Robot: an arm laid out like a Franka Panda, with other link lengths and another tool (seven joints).
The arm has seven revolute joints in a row. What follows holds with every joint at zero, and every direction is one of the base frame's. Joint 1 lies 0.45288 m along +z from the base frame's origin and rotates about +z. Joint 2 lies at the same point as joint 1 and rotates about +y. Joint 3 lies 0.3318 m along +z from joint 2 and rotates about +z. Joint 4 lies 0.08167 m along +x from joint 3 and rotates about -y. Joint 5 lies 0.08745 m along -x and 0.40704 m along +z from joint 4 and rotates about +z. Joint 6 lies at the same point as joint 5 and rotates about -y. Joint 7 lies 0.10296 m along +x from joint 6 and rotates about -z. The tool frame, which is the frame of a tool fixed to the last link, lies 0.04 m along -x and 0.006 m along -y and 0.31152 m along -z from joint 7; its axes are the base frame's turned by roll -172.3, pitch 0 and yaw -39.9 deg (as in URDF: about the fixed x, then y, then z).
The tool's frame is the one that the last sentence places.
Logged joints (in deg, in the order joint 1, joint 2, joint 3, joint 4, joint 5, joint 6, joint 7), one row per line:
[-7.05, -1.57, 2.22, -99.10, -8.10, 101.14, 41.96]
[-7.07, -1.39, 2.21, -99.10, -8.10, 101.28, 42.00]
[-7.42, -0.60, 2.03, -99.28, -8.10, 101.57, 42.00]
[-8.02, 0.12, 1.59, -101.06, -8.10, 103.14, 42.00]
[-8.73, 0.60, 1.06, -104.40, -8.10, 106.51, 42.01]
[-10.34, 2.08, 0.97, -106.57, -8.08, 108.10, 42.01]
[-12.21, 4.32, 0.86, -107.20, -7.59, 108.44, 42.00]
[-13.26, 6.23, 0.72, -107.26, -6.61, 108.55, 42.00]
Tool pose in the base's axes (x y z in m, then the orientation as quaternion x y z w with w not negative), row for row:
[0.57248, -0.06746, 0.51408, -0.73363, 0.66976, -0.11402, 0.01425]
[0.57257, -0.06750, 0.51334, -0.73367, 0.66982, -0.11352, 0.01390]
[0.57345, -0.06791, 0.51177, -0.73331, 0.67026, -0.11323, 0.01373]
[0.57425, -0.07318, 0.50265, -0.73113, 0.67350, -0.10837, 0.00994]
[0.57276, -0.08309, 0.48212, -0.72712, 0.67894, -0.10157, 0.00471]
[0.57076, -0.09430, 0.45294, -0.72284, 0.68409, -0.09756, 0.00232]
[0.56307, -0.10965, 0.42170, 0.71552, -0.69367, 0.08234, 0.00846]
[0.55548, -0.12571, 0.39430, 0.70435, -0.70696, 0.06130, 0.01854]
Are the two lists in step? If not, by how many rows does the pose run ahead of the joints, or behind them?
The pose runs 1 row behind the joints: the pose in row i belongs to the joints in row i - 1.
